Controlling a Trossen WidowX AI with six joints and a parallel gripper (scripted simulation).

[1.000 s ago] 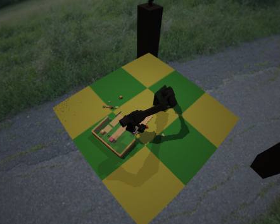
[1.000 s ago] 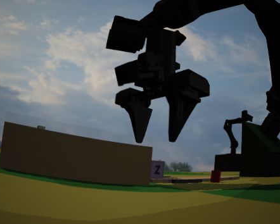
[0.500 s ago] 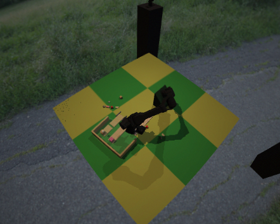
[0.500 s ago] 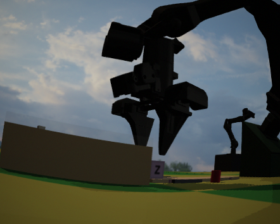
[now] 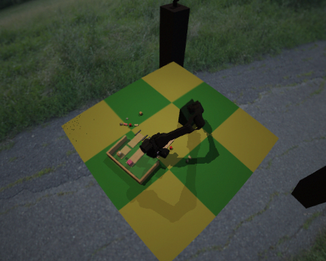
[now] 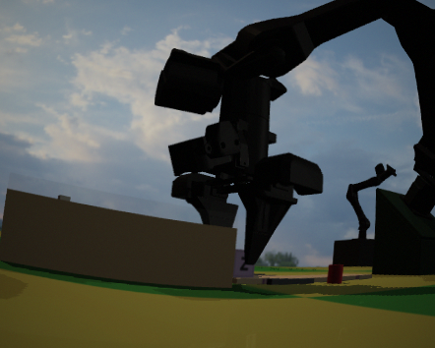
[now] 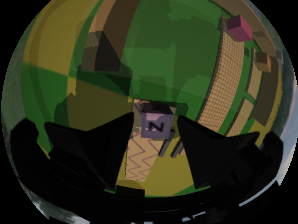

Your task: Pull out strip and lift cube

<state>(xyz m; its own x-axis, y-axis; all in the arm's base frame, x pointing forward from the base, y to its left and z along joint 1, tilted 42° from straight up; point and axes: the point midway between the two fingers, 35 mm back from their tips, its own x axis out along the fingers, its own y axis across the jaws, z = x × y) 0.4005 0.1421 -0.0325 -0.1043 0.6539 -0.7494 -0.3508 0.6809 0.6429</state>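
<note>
The tan strip lies 110 mm behind my gripper tip, 20 mm to the right of it and 20 mm below it. From my gripper tip the other things lie so: labelled cube (right at my gripper tip); small piece (180 mm behind, 170 mm to the left, 20 mm below).
</note>
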